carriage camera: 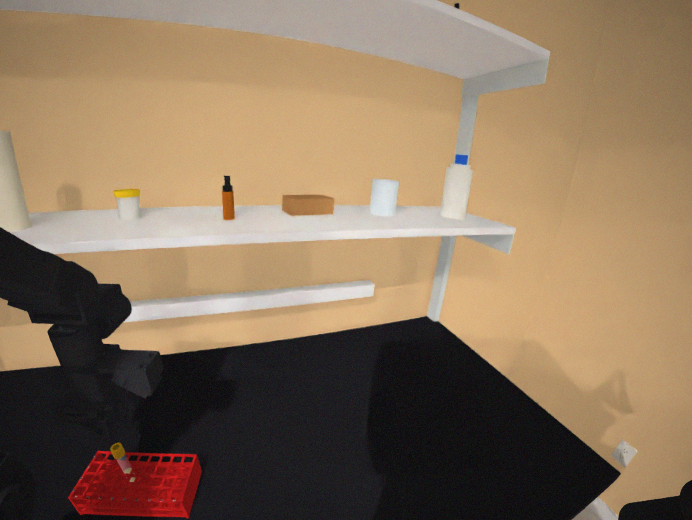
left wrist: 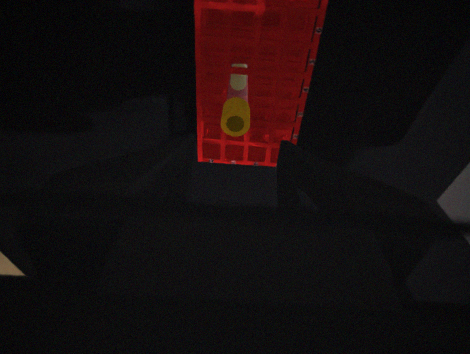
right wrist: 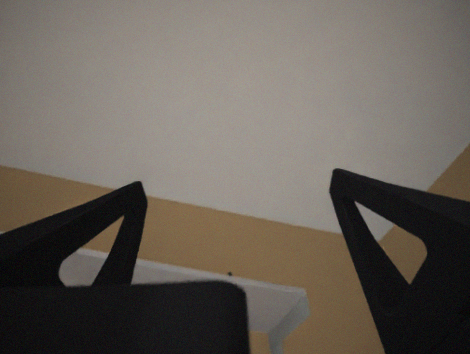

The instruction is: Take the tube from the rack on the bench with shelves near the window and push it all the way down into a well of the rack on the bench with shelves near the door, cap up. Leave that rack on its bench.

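Places are measured from the left arm's base along level axes (x ahead, y left, z up), in centimetres.
Pixels of known places: left gripper, fingertip midpoint: (carriage camera: 114, 428) (left wrist: 236, 148); right gripper, fingertip midpoint: (right wrist: 237, 185).
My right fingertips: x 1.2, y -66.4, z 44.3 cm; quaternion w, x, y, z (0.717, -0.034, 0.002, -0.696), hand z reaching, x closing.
Behind a point stands the place of what it marks.
A red rack (carriage camera: 194, 485) {x 21.2, y -8.0, z -15.8 cm} (left wrist: 280, 100) {x 16.5, y 4.6, z -12.1 cm} sits on the black bench top at the lower left of the carriage view. A tube with a yellow cap (carriage camera: 117, 450) {x 19.7, y 3.6, z -5.9 cm} (left wrist: 235, 117) {x 20.3, y 3.8, z -5.8 cm} stands in one of its wells, cap up, with the cap and part of the clear body above the rack's top. My left gripper (left wrist: 236, 148) {x 20.3, y 2.9, z -0.8 cm} is partly open and empty, above the rack by the cap; its left finger is hard to make out against the dark. My right gripper (right wrist: 237, 185) {x 1.2, y -66.4, z 44.3 cm} is wide open and empty, held up away from the bench. A second rack does not show.
A white shelf (carriage camera: 268, 228) {x 45.2, y -18.6, z 27.9 cm} behind the bench holds a yellow-lidded jar (carriage camera: 128, 205) {x 46.7, y 12.4, z 31.0 cm}, an amber bottle (carriage camera: 228, 204) {x 50.4, y -8.6, z 31.3 cm}, a brown box (carriage camera: 307, 205) {x 60.0, y -24.2, z 30.4 cm}, a pale cylinder (carriage camera: 384, 197) {x 66.2, y -43.1, z 32.8 cm} and a blue-capped bottle (carriage camera: 457, 191) {x 71.1, y -64.2, z 35.7 cm}. A white rail (carriage camera: 251, 299) {x 65.7, y -7.4, z 0.9 cm} runs below it. The side wall is at the right.
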